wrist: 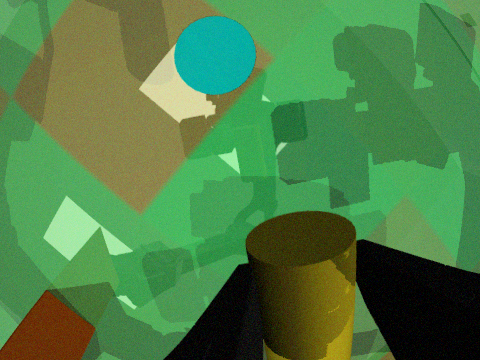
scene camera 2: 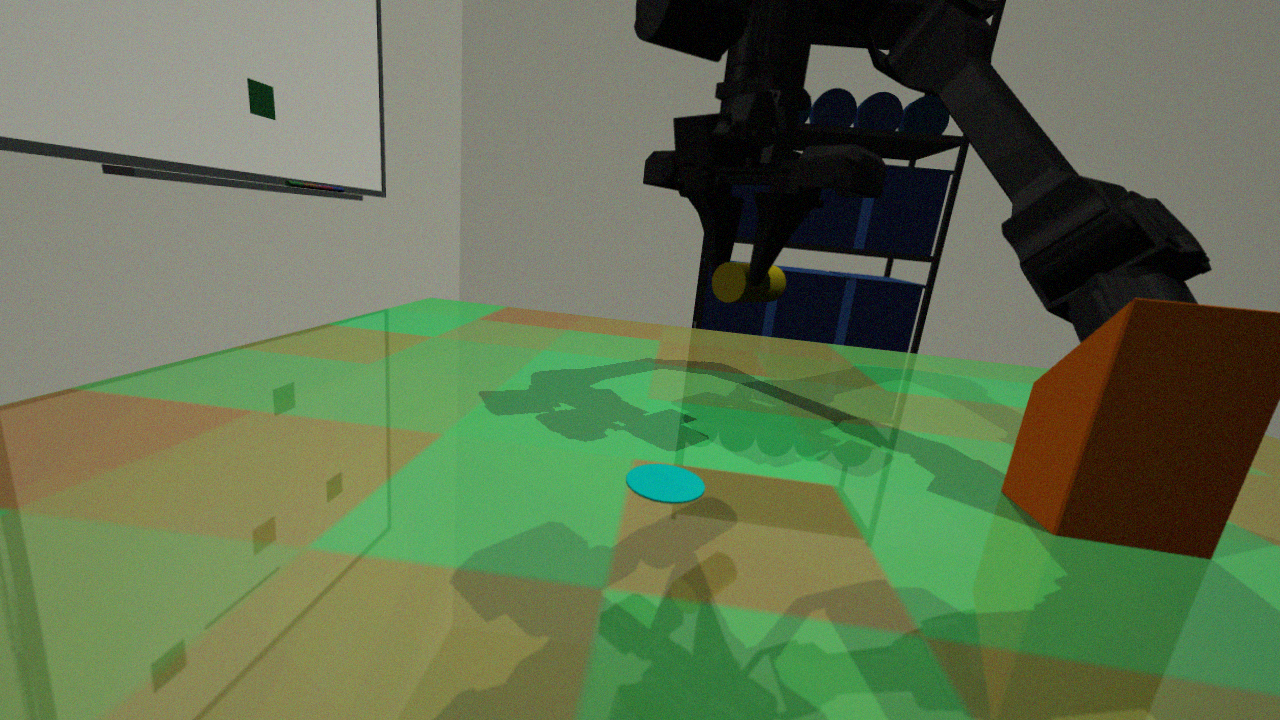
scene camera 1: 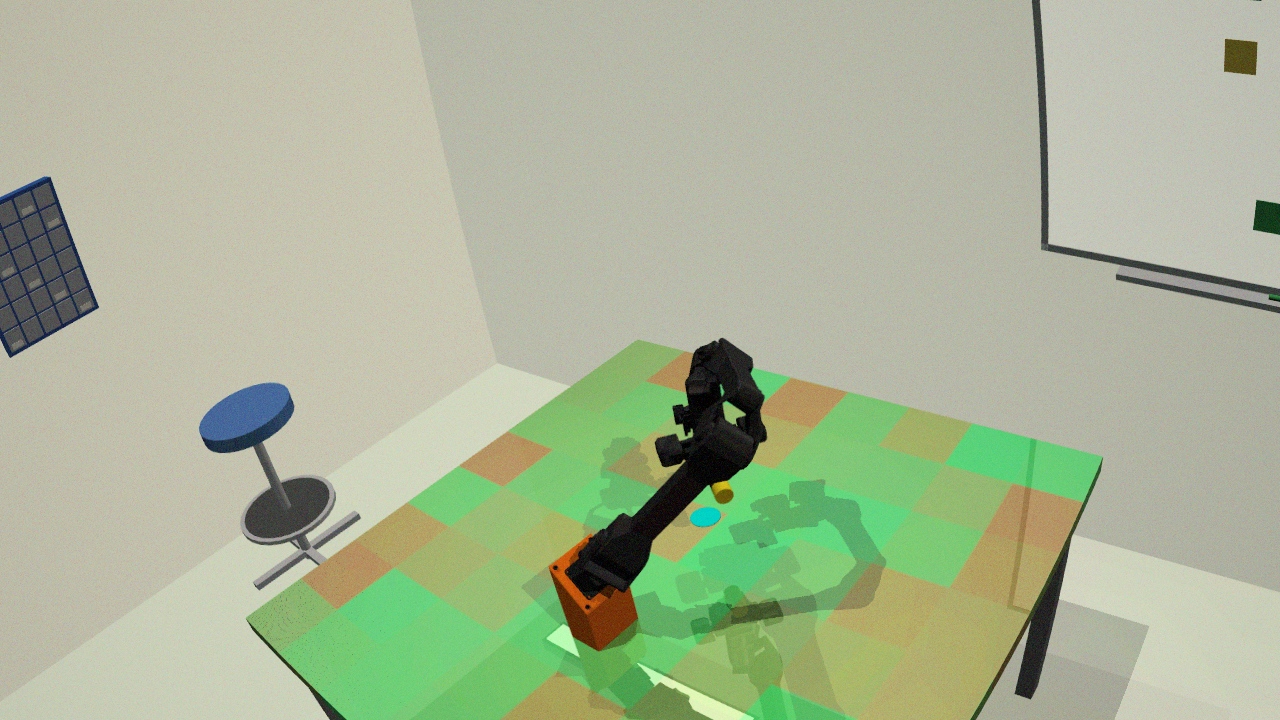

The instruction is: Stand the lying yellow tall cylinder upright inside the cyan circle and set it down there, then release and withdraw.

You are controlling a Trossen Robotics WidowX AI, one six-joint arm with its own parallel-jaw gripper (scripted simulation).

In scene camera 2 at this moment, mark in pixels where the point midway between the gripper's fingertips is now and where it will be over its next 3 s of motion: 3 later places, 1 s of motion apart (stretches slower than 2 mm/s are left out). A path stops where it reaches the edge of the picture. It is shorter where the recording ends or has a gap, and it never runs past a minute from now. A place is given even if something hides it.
My gripper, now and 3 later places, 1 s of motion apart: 735,282; 692,295; 703,321; 714,339
